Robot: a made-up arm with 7 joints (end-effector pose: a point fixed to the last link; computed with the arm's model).
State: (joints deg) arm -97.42 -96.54 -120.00 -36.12 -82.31 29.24 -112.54
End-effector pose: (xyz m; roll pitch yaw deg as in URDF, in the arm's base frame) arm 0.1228 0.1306 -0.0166 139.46 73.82 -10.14
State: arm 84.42 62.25 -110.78 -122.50 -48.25 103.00 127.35
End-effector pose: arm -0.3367 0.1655 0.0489 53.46 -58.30 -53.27
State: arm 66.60 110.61 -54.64 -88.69 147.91 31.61 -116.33
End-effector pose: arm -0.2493 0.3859 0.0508 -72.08 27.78 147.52
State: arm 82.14 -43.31 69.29 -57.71 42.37 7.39 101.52
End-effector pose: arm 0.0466 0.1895 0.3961 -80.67 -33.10 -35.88
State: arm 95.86 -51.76 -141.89 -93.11 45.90 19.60 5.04
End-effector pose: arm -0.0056 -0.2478 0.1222 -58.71 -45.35 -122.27
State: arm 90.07 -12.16 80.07 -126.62 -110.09 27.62 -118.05
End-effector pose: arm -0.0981 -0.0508 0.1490 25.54 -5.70 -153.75
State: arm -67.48 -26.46 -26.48 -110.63 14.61 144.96 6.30
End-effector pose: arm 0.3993 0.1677 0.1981 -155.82 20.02 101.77
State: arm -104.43 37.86 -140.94 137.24 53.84 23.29 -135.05
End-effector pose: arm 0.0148 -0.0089 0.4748 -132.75 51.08 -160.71
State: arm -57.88 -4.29 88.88 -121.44 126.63 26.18 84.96
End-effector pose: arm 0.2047 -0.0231 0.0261 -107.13 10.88 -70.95
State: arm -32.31 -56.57 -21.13 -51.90 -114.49 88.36 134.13
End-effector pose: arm -0.0098 -0.0680 0.2142 116.20 -5.12 -83.60
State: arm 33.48 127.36 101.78 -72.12 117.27 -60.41 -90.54
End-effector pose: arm -0.4350 0.1981 0.1579 79.69 -18.98 137.04
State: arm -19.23 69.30 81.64 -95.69 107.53 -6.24 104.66
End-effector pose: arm -0.1617 -0.1864 0.3733 -84.71 -29.52 -160.65
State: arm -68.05 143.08 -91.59 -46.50 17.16 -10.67 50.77
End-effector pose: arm 0.2934 0.3882 0.2380 152.77 -30.66 56.44
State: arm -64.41 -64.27 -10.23 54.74 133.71 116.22 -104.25
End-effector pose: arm 0.3824 -0.1004 0.0541 94.47 -34.04 -72.16
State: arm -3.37 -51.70 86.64 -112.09 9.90 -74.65 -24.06
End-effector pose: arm 0.3313 0.2783 0.0773 -82.34 -15.39 39.96
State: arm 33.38 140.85 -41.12 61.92 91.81 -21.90 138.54
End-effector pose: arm -0.2825 0.3244 0.4118 -39.41 -22.77 -109.75
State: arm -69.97 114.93 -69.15 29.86 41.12 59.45 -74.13
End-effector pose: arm 0.0593 0.3449 0.2795 -2.77 23.57 -86.37
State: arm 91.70 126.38 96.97 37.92 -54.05 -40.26 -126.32
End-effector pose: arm -0.1090 0.0860 0.0155 -124.62 -31.07 -68.83
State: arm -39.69 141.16 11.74 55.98 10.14 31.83 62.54
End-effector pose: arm 0.1041 0.2977 0.3463 -88.06 37.94 -103.34
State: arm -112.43 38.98 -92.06 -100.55 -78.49 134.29 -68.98
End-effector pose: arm 0.2090 0.1269 0.1411 13.17 22.25 144.99
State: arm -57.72 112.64 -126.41 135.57 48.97 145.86 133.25
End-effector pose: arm -0.0881 0.6356 0.4945 178.01 -76.17 108.09
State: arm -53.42 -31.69 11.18 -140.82 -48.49 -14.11 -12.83
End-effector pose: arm 0.2440 -0.1323 0.0257 -101.02 -14.78 -80.37
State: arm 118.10 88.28 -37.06 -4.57 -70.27 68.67 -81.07
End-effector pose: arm 0.0779 0.1408 -0.1046 176.60 48.58 -42.86
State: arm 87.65 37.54 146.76 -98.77 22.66 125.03 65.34
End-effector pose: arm 0.1934 0.2149 -0.0051 149.84 15.05 116.05
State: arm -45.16 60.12 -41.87 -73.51 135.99 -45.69 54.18
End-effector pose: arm -0.2570 0.1672 0.5460 95.05 -2.82 -148.49
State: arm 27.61 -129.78 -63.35 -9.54 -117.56 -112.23 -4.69
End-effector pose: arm -0.0500 0.2580 0.1038 -129.31 48.64 -148.48
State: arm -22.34 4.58 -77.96 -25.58 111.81 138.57 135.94
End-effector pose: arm -0.3608 -0.0238 0.2078 -111.63 13.15 112.28
